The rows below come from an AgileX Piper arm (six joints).
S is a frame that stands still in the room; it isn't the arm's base.
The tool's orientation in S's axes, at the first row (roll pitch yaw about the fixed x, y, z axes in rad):
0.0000, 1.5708, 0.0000
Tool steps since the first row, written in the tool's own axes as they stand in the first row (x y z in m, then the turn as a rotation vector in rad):
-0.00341, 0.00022, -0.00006, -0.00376, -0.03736, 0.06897
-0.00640, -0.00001, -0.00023, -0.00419, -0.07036, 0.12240
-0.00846, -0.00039, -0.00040, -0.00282, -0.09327, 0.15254
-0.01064, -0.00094, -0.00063, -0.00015, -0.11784, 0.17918
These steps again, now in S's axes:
-0.00006, 0.00022, 0.00341, 0.06897, -0.03736, 0.00376
-0.00023, -0.00001, 0.00640, 0.12240, -0.07036, 0.00419
-0.00040, -0.00039, 0.00846, 0.15254, -0.09327, 0.00282
-0.00063, -0.00094, 0.01064, 0.17918, -0.11784, 0.00015

